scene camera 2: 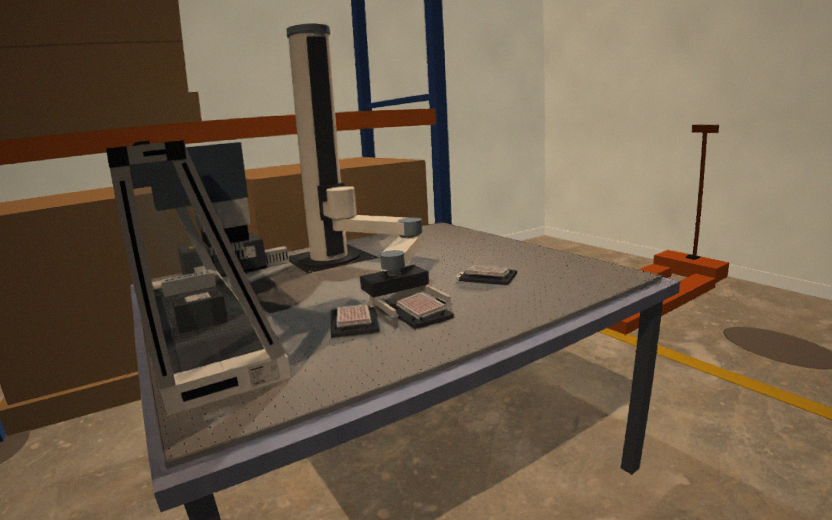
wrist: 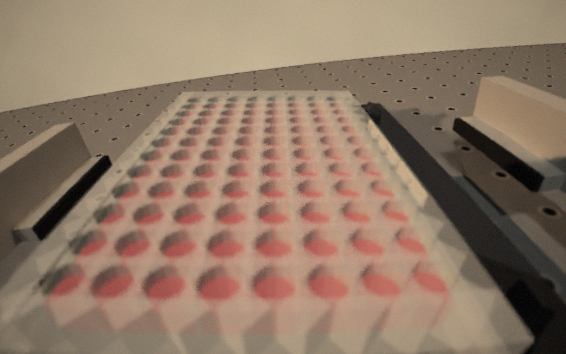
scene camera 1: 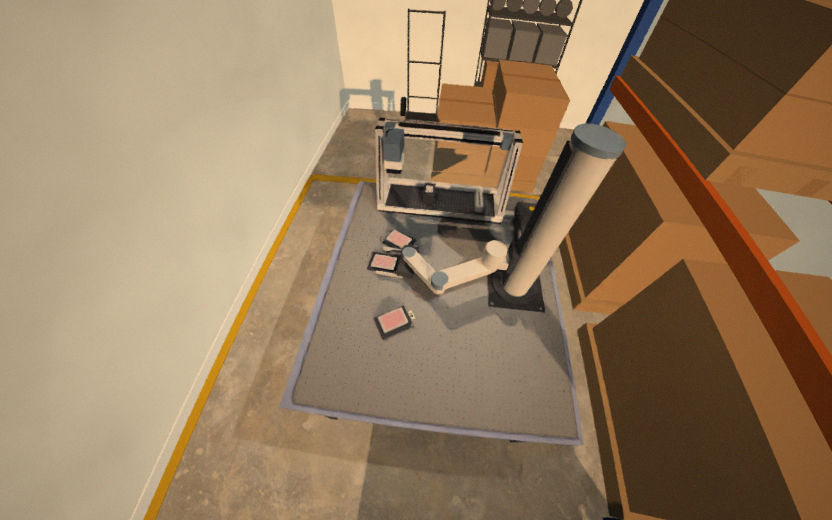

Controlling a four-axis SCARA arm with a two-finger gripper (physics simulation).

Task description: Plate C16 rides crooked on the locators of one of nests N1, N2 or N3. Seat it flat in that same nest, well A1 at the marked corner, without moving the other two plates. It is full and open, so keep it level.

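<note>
Plate C16 [scene camera 1: 384, 261] [scene camera 2: 420, 304] [wrist: 272, 200], full of pink wells and open, rides crooked on its dark nest [scene camera 2: 430, 320] [wrist: 430, 175], the middle one of three. More of the nest shows along the plate's right side in the wrist view. Its label and the A1 mark are out of sight. My gripper [scene camera 1: 387, 261] [scene camera 2: 412, 300] [wrist: 276, 121] is open and low, with one finger beside each long side of the plate, apart from it. The other two plates are one [scene camera 1: 399, 238] [scene camera 2: 354, 314] near the gantry and one [scene camera 1: 393, 320] [scene camera 2: 486, 270] farther off, each on a dark nest.
A gantry frame [scene camera 1: 379, 165] [scene camera 2: 138, 257] stands at one end of the perforated table [scene camera 1: 466, 380] [scene camera 2: 552, 269]. The arm's column [scene camera 1: 561, 214] [scene camera 2: 306, 141] stands behind the gripper. The near-gantry plate's nest [scene camera 2: 354, 331] lies close to one finger.
</note>
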